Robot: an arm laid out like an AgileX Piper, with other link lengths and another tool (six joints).
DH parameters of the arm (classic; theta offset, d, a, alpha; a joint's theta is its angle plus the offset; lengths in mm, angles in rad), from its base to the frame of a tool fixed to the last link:
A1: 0 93.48 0 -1.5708
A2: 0.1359 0 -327.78 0
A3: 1.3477 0 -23.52 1.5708
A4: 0 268.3 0 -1.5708
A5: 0 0 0 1.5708
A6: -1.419 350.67 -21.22 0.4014
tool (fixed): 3.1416 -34.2 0 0
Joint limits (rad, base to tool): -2.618..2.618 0..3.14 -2.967..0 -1.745..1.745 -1.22..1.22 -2.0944..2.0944
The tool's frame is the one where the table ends.
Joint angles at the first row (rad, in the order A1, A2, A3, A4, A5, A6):
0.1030 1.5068 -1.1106 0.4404 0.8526 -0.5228
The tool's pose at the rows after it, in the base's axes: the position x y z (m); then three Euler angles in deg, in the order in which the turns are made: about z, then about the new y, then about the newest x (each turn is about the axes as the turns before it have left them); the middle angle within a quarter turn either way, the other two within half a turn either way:
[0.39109 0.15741 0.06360 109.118 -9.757 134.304]
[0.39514 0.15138 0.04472 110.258 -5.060 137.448]
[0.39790 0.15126 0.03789 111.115 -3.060 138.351]
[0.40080 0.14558 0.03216 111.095 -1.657 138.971]
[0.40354 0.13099 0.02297 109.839 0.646 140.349]
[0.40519 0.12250 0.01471 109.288 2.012 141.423]
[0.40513 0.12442 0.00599 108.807 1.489 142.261]
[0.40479 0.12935 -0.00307 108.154 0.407 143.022]
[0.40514 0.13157 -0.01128 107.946 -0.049 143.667]
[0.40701 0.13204 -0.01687 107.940 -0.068 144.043]
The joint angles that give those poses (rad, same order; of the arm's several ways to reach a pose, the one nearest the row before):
0.1706 1.5950 -1.1890 0.2808 0.8989 -0.4169
0.2240 1.6523 -1.2277 0.1599 0.9099 -0.3438
0.2507 1.6758 -1.2430 0.1115 0.9100 -0.3153
0.2554 1.6902 -1.2466 0.0791 0.9059 -0.2991
0.2554 1.7083 -1.2466 0.0194 0.9059 -0.2540
0.2554 1.7270 -1.2466 -0.0152 0.9038 -0.2301
0.2554 1.7490 -1.2466 -0.0084 0.8971 -0.2236
0.2554 1.7726 -1.2466 0.0103 0.8880 -0.2196
0.2554 1.7937 -1.2466 0.0184 0.8786 -0.2196
0.2554 1.8109 -1.2510 0.0184 0.8725 -0.2196

